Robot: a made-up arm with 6 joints. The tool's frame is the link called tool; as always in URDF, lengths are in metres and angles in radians. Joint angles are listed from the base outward. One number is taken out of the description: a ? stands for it. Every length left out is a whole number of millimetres.
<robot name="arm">
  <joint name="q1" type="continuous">
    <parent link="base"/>
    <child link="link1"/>
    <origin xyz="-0.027 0.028 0.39" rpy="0 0 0"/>
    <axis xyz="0 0 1"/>
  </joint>
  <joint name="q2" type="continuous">
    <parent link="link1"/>
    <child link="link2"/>
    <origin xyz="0.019 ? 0" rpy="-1.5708 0 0"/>
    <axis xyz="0 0 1"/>
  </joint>
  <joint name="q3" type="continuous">
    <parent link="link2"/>
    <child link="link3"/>
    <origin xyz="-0.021 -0.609 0" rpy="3.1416 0 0"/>
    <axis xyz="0 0 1"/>
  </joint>
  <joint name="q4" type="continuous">
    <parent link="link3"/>
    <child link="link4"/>
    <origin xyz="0.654 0.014 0" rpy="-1.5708 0 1.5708"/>
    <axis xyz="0 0 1"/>
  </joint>
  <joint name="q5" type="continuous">
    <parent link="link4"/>
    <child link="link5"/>
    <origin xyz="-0.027 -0.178 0" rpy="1.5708 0 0"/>
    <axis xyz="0 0 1"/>
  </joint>
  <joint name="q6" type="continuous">
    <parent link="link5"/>
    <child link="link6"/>
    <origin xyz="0.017 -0.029 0" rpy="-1.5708 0 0"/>
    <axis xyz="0 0 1"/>
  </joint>
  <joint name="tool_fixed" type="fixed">
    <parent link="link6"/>
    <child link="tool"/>
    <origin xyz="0.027 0.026 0" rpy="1.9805 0.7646 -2.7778"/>
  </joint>
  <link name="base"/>
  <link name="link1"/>
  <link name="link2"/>
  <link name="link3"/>
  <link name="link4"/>
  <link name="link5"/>
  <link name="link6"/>
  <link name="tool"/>
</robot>
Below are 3 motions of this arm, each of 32 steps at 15 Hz.
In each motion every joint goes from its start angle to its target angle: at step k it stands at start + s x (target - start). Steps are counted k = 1, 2, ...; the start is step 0. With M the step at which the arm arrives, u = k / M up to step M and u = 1 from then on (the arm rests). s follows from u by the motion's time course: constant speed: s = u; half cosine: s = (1 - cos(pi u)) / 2; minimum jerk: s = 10 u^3 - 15 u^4 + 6 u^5.
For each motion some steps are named. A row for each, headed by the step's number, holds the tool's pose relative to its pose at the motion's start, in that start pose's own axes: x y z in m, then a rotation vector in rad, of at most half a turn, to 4 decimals.
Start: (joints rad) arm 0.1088 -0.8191 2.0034 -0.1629 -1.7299 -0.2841
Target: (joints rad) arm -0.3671 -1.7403 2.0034 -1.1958 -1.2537 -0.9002
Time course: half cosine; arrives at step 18
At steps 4, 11, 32:
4: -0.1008 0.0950 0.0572 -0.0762 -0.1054 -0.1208
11: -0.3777 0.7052 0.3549 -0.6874 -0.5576 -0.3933
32: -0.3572 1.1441 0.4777 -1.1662 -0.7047 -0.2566

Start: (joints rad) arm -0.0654 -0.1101 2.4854 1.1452 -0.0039 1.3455
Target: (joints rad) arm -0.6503 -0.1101 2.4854 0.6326 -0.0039 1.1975
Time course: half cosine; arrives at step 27
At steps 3, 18, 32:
3: -0.0011 -0.0076 -0.0082 0.0178 0.0003 -0.0050
18: -0.0807 -0.1775 -0.2030 0.4136 -0.0442 -0.1899
32: -0.1320 -0.2286 -0.2665 0.5311 -0.0829 -0.2807

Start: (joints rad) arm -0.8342 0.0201 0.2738 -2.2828 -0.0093 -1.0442
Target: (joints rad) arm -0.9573 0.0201 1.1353 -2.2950 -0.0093 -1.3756
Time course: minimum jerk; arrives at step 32
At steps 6, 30, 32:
6: 0.0239 0.0169 0.0021 0.0010 -0.0018 0.0449
30: 0.3157 0.4816 -0.0558 0.0874 0.1209 0.8841
32: 0.3160 0.4829 -0.0561 0.0877 0.1215 0.8860

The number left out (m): -0.046
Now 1 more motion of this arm.
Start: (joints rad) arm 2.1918 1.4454 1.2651 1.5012 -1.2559 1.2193
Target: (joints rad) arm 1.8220 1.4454 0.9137 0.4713 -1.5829 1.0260
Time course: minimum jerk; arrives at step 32
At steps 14, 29, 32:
14: 0.0660 -0.1810 0.1846 -0.1584 -0.4241 -0.2878
29: 0.0612 -0.3863 0.5308 -0.4829 -1.1488 -0.6840
32: 0.0603 -0.3879 0.5349 -0.4870 -1.1575 -0.6884

